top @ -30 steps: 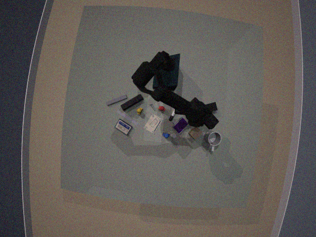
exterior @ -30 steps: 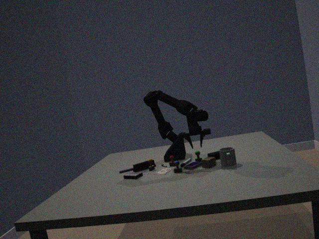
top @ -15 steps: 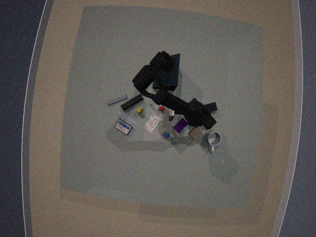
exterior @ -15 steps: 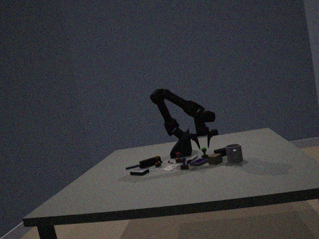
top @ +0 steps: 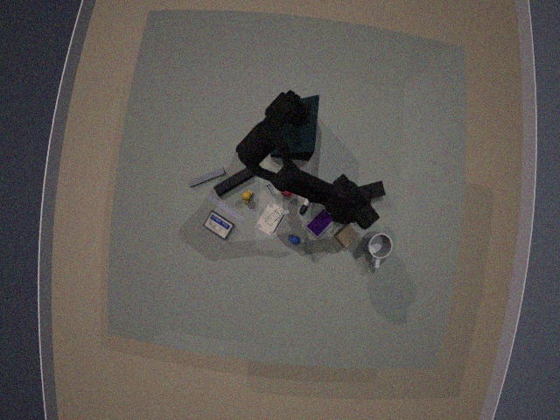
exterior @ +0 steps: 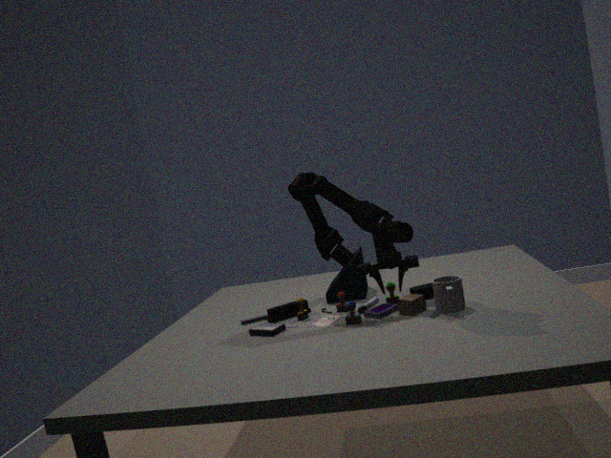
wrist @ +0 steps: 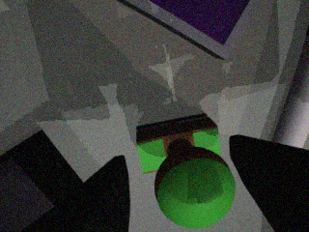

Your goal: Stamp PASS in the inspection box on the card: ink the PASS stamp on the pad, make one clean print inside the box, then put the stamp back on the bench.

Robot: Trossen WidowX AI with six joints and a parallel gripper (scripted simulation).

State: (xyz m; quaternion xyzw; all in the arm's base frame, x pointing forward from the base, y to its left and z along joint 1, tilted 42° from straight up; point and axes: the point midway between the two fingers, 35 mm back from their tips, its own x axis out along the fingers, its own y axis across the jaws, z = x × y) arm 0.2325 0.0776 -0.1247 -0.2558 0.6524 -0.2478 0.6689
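The green-knobbed stamp lies 10 mm below my gripper tip. The rest, counted from my gripper tip: tan block 120 mm ahead, 60 mm to the left, 10 mm below; marker 80 mm to the right, 30 mm below, 20 mm ahead; purple ink pad 90 mm ahead, 30 mm to the right, 30 mm below.
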